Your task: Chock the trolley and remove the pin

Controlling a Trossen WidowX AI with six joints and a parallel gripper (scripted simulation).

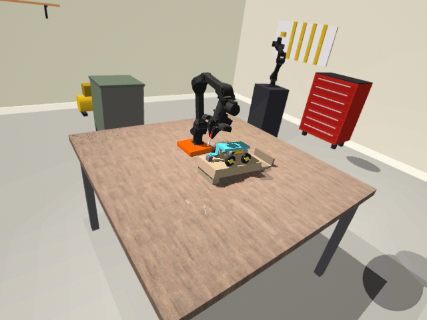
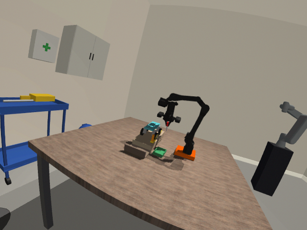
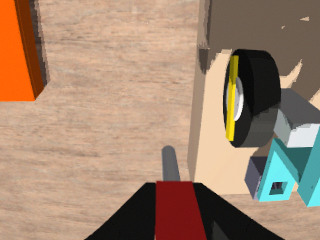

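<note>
My gripper tip is 60 mm past the green tray, 180 mm to the right of it and 170 mm above it. The rest, counted from my gripper tip: red-headed stop pin (right at my gripper tip); then tan ramp (90 mm ahead, 90 mm to the left, 120 mm below); then trolley (90 mm ahead, 90 mm to the left, 50 mm below).
</note>
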